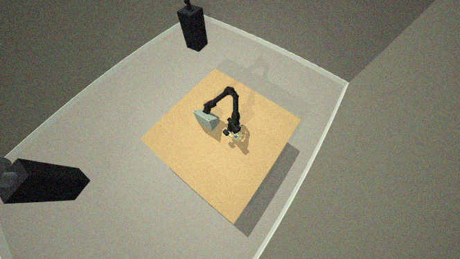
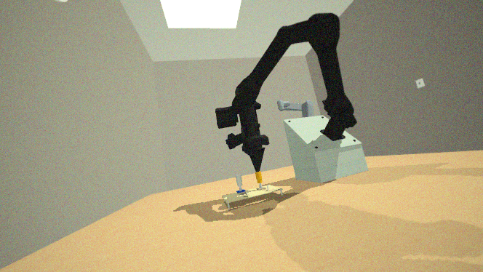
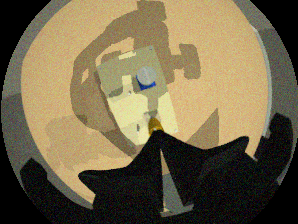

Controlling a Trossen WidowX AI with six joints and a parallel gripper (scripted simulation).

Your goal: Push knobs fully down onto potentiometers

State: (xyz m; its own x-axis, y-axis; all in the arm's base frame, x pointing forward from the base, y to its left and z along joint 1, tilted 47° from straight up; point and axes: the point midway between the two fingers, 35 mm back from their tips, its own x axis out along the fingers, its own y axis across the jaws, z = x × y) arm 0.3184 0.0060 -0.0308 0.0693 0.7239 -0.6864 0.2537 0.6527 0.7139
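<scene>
Right now the orange knob is 10 mm below my gripper tip.
</scene>
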